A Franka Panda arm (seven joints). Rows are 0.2 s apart.
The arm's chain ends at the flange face. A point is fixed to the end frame.
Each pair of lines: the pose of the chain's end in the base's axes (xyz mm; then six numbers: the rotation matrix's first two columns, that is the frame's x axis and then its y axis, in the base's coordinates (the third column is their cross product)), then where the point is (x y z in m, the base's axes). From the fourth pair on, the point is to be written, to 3 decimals.
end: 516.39 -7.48 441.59 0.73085 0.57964 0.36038 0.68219 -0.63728 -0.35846
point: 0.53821 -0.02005 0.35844
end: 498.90 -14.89 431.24 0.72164 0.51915 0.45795 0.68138 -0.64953 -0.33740
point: 0.52747 -0.02368 0.34967
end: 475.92 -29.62 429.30 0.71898 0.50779 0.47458 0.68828 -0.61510 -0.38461
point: 0.50323 -0.03322 0.34690
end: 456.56 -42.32 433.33 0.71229 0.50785 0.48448 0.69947 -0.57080 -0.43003
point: 0.482 -0.041 0.350
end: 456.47 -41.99 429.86 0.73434 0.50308 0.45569 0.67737 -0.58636 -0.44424
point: 0.479 -0.042 0.346
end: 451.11 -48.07 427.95 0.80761 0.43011 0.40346 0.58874 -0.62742 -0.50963
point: 0.467 -0.048 0.343
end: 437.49 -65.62 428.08 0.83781 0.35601 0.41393 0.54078 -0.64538 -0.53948
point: 0.453 -0.063 0.343
